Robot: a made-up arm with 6 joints. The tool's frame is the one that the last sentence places.
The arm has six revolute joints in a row. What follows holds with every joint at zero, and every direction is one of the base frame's.
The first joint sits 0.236 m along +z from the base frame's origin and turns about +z.
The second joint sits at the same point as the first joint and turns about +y.
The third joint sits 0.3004 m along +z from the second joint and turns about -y.
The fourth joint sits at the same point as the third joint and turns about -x.
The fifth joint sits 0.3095 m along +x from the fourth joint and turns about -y.
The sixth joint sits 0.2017 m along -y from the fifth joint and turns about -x.
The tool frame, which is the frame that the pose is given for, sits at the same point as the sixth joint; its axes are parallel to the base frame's.
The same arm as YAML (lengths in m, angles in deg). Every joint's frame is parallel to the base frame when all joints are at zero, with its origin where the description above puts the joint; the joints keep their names.
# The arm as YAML. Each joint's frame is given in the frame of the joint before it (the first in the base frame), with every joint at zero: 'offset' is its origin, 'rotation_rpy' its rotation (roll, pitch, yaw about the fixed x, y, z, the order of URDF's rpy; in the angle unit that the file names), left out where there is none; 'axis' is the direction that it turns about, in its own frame. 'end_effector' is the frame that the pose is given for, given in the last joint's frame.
length_unit: m
angle_unit: deg
chain:
  - id: joint 1
    offset: [0.0, 0.0, 0.236]
    axis: "+z"
  - id: joint 2
    offset: [0.0, 0.0, 0.0]
    axis: "+y"
  - id: joint 3
    offset: [0.0, 0.0, 0.3004]
    axis: "-y"
  - id: joint 4
    offset: [0.0, 0.0, 0.0]
    axis: "-x"
  - id: joint 5
    offset: [0.3095, 0.0, 0.0]
    axis: "-y"
  - id: joint 6
    offset: [0.0, -0.2017, 0.0]
    axis: "-x"
end_effector:
  offset: [0.0, 0.0, 0.0]

